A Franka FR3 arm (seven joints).
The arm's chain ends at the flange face. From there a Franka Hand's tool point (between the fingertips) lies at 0.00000 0.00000 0.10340 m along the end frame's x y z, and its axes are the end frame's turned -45 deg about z.
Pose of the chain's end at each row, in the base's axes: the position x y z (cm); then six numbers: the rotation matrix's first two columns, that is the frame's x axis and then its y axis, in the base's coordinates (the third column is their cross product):
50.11 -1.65 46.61 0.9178 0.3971 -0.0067 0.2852 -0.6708 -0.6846
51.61 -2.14 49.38 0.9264 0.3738 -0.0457 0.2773 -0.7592 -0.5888
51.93 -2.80 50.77 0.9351 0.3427 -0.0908 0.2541 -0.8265 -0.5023
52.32 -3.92 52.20 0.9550 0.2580 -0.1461 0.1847 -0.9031 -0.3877
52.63 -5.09 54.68 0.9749 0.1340 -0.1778 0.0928 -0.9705 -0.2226
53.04 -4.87 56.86 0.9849 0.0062 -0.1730 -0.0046 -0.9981 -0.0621
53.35 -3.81 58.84 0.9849 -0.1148 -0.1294 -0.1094 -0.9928 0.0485
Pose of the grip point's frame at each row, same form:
47.25 4.83 39.07 0.4473 0.7551 0.4793 0.8506 -0.1935 -0.4888
48.98 3.37 41.04 0.4590 0.8012 0.3840 0.8511 -0.2725 -0.4487
49.37 1.82 41.88 0.4815 0.8267 0.2910 0.8409 -0.3421 -0.4194
49.92 -0.37 42.79 0.5447 0.8210 0.1708 0.8059 -0.4562 -0.3775
50.54 -3.02 44.77 0.6237 0.7810 0.0317 0.7550 -0.5915 -0.2831
51.25 -4.23 46.70 0.6997 0.7101 -0.0784 0.6932 -0.7014 -0.1662
51.96 -4.16 48.60 0.7738 0.6208 -0.1258 0.6191 -0.7832 -0.0572

